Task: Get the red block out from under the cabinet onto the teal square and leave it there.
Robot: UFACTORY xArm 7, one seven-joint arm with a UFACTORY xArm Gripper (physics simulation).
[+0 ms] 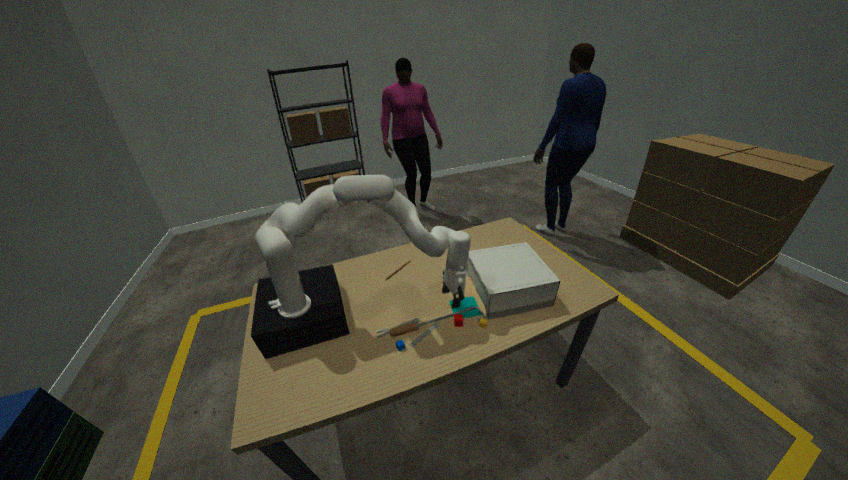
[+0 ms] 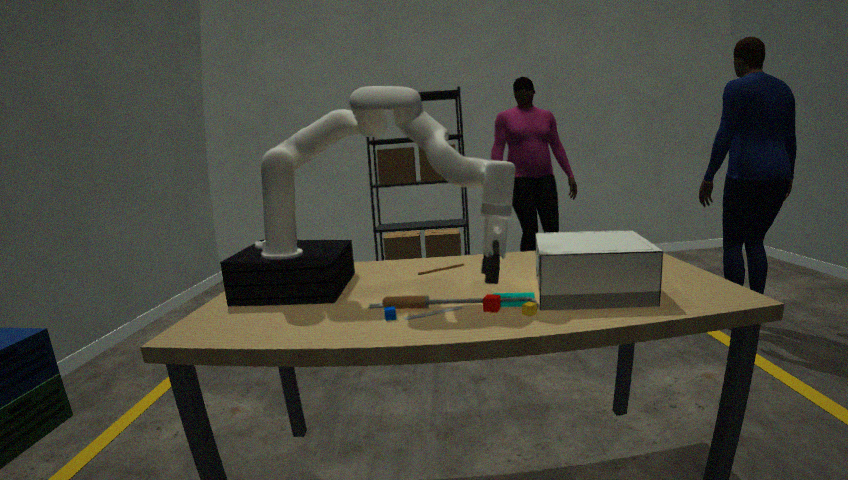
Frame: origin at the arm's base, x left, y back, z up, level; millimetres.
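Where they show: gripper, fingertip midpoint: (image 1: pixel 450 299) (image 2: pixel 489 278); arm's base, origin of the base link: (image 1: pixel 295 306) (image 2: pixel 282 254).
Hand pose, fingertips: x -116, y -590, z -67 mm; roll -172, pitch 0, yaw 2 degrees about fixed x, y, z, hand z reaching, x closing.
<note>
Each offset is from my fingertips to the top centre of the thing. "spot": to the spot under its first point.
The red block @(dz -22, dx -82, dy +1 mm) (image 1: pixel 458 320) (image 2: pixel 491 303) sits on the table just in front of the near left part of the teal square (image 1: pixel 466 305) (image 2: pixel 518 296), outside the cabinet. The white cabinet @(dz +80, dx +11, dy -278 mm) (image 1: pixel 514 267) (image 2: pixel 598 276) stands to the right of the square. A tool with a wooden handle @(spot: dz -22, dx -47, dy +207 mm) (image 1: pixel 404 326) (image 2: pixel 405 301) lies behind the red block; its metal shaft runs across the square toward the cabinet. My gripper (image 1: pixel 451 296) (image 2: pixel 489 277) is open and empty, pointing down above the table, behind the red block and left of the cabinet.
A yellow block @(dz -31, dx -127, dy -82 mm) (image 1: pixel 482 322) (image 2: pixel 529 308) lies near the cabinet's front left corner. A blue block @(dz -31, dx -108, dy +242 mm) (image 1: pixel 400 344) (image 2: pixel 389 313) and a thin grey strip @(dz -54, dx -84, dy +140 mm) (image 1: pixel 424 335) (image 2: pixel 433 312) lie in front of the tool. A thin brown stick @(dz -49, dx +339, dy +132 mm) (image 1: pixel 398 270) (image 2: pixel 440 269) lies farther back. Two people stand behind the table.
</note>
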